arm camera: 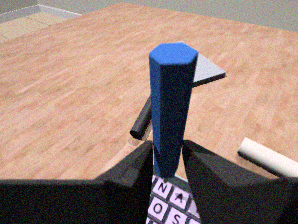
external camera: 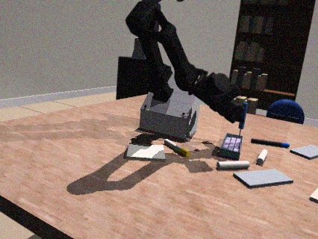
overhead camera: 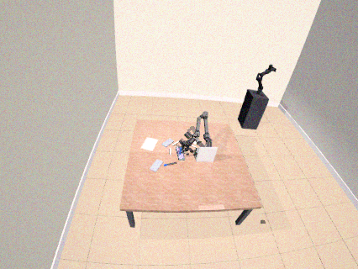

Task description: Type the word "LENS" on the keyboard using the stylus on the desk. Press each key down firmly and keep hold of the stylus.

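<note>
The blue stylus lies 20 mm below my gripper tip. The rest, counted from my gripper tip: yellow-tipped marker 130 mm behind, 210 mm to the right, 80 mm below; then white sheet 340 mm ahead, 190 mm to the right, 90 mm below; then blue pen 120 mm ahead, 100 mm to the left, 80 mm below.
</note>
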